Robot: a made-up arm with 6 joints.
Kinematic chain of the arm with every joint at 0, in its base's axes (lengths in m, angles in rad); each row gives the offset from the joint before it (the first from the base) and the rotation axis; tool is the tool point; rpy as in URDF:
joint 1: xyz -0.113 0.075 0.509 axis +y
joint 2: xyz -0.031 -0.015 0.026 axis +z
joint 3: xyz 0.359 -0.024 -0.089 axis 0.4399 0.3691 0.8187
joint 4: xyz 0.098 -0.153 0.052 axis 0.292 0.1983 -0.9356
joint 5: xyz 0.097 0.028 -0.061 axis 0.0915 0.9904 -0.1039
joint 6: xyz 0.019 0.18 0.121 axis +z
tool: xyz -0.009 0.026 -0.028 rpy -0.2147 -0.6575 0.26
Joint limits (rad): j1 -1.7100..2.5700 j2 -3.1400..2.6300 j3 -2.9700..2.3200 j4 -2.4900..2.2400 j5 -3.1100..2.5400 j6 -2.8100..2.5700
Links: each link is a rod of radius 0.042 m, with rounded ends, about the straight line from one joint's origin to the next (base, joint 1, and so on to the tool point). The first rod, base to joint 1, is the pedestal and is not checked.
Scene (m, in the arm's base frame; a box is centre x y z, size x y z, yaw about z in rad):
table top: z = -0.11
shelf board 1: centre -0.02 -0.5 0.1 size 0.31 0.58 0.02 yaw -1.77
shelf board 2: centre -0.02 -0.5 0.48 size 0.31 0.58 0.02 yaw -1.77
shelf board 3: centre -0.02 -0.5 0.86 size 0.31 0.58 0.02 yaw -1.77
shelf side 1: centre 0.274 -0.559 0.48 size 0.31 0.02 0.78 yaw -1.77
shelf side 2: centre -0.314 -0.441 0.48 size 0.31 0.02 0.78 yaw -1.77
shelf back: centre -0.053 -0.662 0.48 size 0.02 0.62 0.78 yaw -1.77
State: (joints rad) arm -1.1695 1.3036 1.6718 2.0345 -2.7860 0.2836
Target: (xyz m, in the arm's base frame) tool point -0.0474 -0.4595 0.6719
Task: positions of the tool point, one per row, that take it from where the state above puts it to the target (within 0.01 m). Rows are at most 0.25 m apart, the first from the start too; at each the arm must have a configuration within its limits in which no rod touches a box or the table.
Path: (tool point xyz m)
1: 0.1857 0.6179 0.3323
2: 0.2794 0.6413 0.4984
3: 0.3589 0.5797 0.6691
4: 0.4070 0.4428 0.8099
5: 0.4093 0.2582 0.8955
6: 0.3591 0.0648 0.9145
7: 0.2615 -0.0969 0.8711
8: 0.1337 -0.1948 0.7823
9: 0.0025 -0.2122 0.6719
10: -0.0264 -0.3384 0.6982
11: -0.0474 -0.4595 0.6719

